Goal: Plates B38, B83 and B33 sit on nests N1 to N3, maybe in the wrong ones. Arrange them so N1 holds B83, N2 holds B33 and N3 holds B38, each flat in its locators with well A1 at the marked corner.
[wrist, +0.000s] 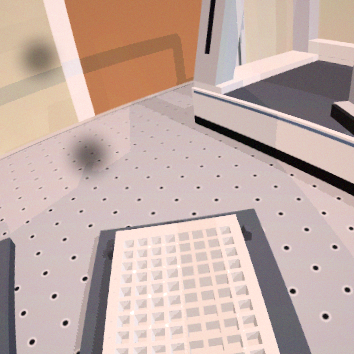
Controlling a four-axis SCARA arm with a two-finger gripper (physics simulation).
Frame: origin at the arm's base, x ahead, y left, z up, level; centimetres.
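Seen in the pictures: gripper, between the fingertips: [151, 111].
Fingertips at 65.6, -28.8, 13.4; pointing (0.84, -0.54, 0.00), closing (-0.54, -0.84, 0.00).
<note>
Offsets run from my fingertips to a thing's top centre, as dx, dy, dz. "*": to the spot under its first point. Level surfaces: height alone.
A pale well plate @[-1.9, +1.4, -9.5] [181, 280] lies in a dark grey nest @[* -3.4, -4.0, -10.9] [272, 280] at the bottom centre of the wrist view. It looks flat, with dark locators beside its far corners. Its near end is cut off, so its name, its letters and the A1 corner cannot be read. Which nest this is cannot be told. My gripper [158, 132] is open and empty, above and apart from the plate. Part of its right finger shows at the right edge; the left finger is out of view. The other two plates do not show.
A dark grey block edge @[* +6.8, +10.5, -11.1] [7, 295], perhaps another nest, stands at the lower left. A white machine with a dark recessed bed [290, 92] stands at the upper right. The perforated deck @[dz -12.1] [165, 170] runs to a wall with an orange panel [135, 50]. Two dark blurred spots overlay the left side.
</note>
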